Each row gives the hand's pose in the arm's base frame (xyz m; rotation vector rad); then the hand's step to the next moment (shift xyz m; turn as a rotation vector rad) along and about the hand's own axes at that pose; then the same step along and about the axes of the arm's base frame.
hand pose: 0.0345 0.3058 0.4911 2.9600 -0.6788 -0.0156
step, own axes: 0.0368 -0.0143 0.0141 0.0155 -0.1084 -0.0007
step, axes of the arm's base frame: 0.0389 -0.0046 -0.0150 0.0610 0.0903 -0.0104
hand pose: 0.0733 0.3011 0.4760 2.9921 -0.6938 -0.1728
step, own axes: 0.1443 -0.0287 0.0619 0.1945 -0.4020 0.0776
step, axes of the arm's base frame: 0.1335 -0.0404 -0.0776 0.3386 0.2714 -0.1310
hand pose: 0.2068 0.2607 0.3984 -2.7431 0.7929 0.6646
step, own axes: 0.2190 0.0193 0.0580 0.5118 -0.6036 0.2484
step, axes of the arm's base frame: 0.1334 -0.0970 -0.1565 0.6261 0.3496 -0.4168
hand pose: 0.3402 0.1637 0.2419 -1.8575 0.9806 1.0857
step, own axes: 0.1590 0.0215 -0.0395 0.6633 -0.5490 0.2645
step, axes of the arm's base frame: 0.0487 -0.0812 -0.1354 0.6250 0.3050 -0.5724
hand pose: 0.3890 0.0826 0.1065 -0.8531 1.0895 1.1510
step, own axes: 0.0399 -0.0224 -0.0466 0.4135 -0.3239 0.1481
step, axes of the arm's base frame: 0.0136 -0.0378 -0.0515 0.3681 0.1786 -0.3612
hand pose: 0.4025 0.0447 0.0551 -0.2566 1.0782 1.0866
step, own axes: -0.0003 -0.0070 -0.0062 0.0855 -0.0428 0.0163
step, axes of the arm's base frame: 0.0021 -0.0076 -0.0050 0.0481 0.0396 -0.0743
